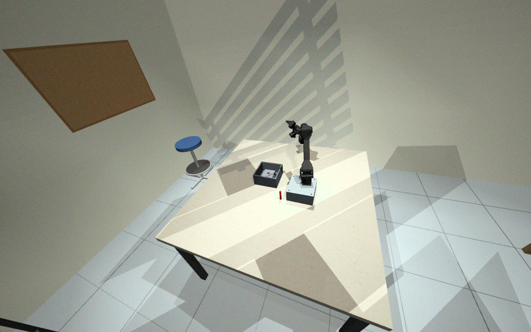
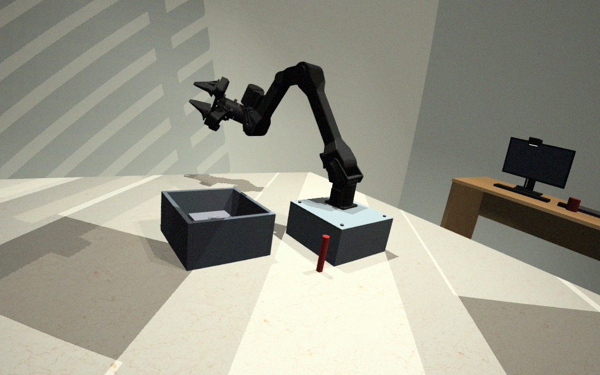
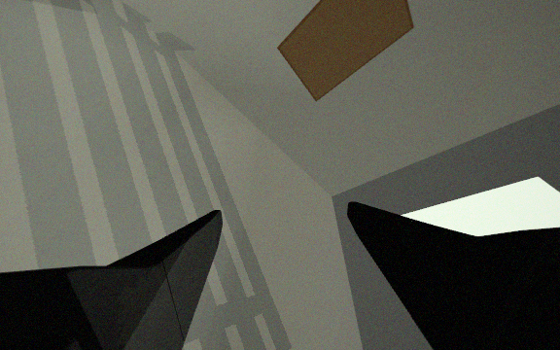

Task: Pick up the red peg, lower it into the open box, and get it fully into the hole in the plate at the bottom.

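Right now the red peg is 2 cm behind my gripper tip, 61 cm to the left of it and 28 cm below it. Round my gripper tip: dark box: 11 cm ahead, 40 cm to the left, 30 cm below; light plate: 11 cm ahead, 40 cm to the left, 28 cm below.
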